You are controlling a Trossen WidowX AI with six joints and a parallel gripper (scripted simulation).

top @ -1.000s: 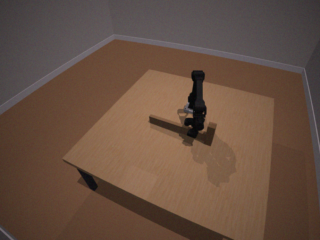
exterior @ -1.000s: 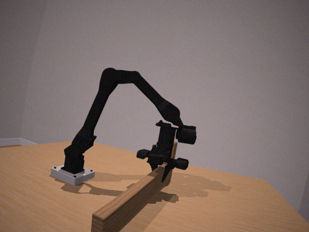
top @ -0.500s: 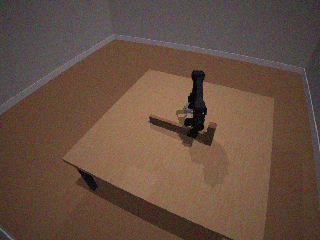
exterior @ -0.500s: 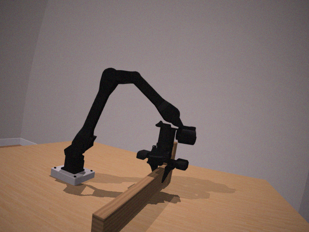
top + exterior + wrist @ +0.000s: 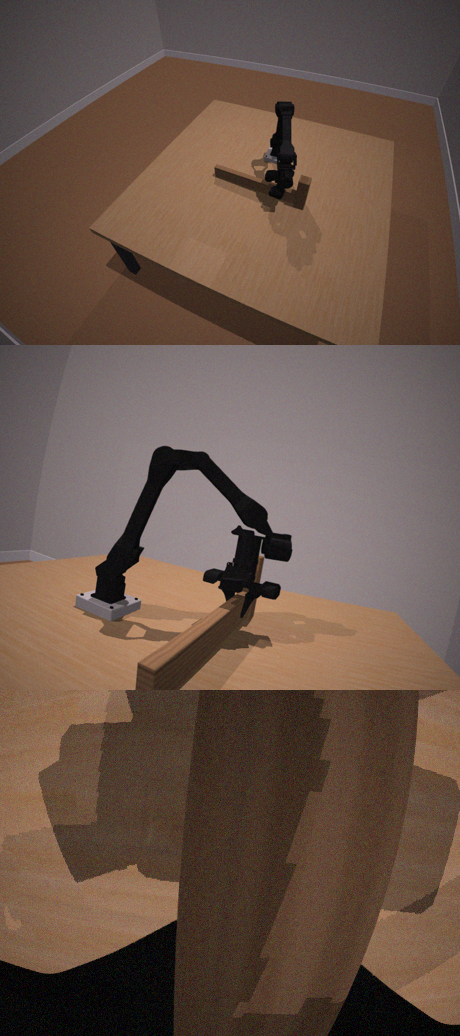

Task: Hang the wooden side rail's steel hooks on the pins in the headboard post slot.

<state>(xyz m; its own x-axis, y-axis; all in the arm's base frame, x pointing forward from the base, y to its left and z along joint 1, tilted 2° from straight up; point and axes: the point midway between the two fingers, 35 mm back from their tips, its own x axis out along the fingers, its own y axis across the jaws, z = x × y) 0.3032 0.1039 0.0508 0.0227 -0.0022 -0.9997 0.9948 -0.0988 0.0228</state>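
The headboard post lies 100 mm to the left of my gripper tip and 50 mm above it.
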